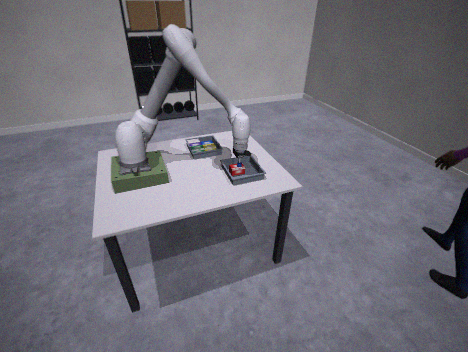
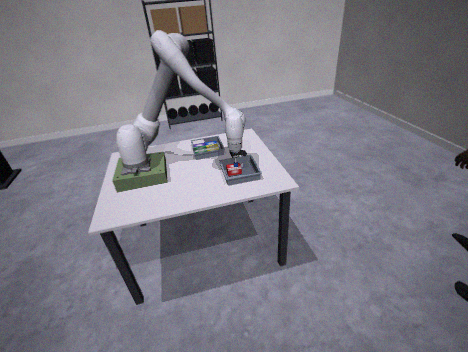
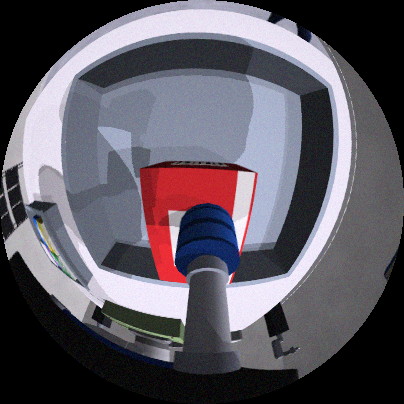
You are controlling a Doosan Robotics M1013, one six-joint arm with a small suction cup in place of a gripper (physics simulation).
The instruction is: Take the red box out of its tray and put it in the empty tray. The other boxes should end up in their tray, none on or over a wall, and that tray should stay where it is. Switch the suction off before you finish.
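Frame: origin at the arm's base, x ahead, y left, z up, level; centimetres.
Seen in the pictures: hand, its tool point: (image 1: 239,167) (image 2: 235,167) (image 3: 206,219); arm's base, origin of its link: (image 1: 134,166) (image 2: 136,166) (image 3: 153,336).
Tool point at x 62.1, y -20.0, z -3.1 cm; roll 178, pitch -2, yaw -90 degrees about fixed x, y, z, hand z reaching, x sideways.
Observation:
Pixels of each thing's middle, then the offset from my tool point to it. Level surfaces: height alone.
- red box, middle of its body: (image 3: 197,223) (image 2: 233,169) (image 1: 237,169) dx -1.2, dy +0.6, dz -1.4 cm
- larger grey tray, middle of its body: (image 3: 194,169) (image 2: 239,169) (image 1: 242,169) dx +2.6, dy +0.9, dz -2.5 cm
- smaller grey tray, middle of its body: (image 3: 50,241) (image 1: 203,146) (image 2: 207,147) dx -12.0, dy +40.1, dz -2.5 cm
- white table, height of its surface: dz -5.0 cm
The red box (image 1: 237,171) (image 2: 234,170) (image 3: 190,187) is upright and low inside the larger grey tray (image 1: 248,178) (image 2: 245,178) (image 3: 320,150), near its side toward the robot base. Whether it touches the tray floor is hard to tell. My suction cup (image 1: 239,164) (image 2: 236,164) (image 3: 207,235), blue on a grey stem, is on the box's top face and hides part of it. The other boxes (image 1: 203,146) (image 2: 206,146) (image 3: 47,245), white, purple, blue, green and yellow, lie inside the smaller grey tray (image 1: 208,154) (image 2: 208,155) farther back.
The green base block (image 1: 140,177) (image 2: 141,178) (image 3: 145,322) carries the arm at the left of the white table (image 1: 165,200) (image 2: 165,200). Part of a person (image 1: 457,260) shows at the right, standing away from the table. A shelf rack stands behind, by the wall.

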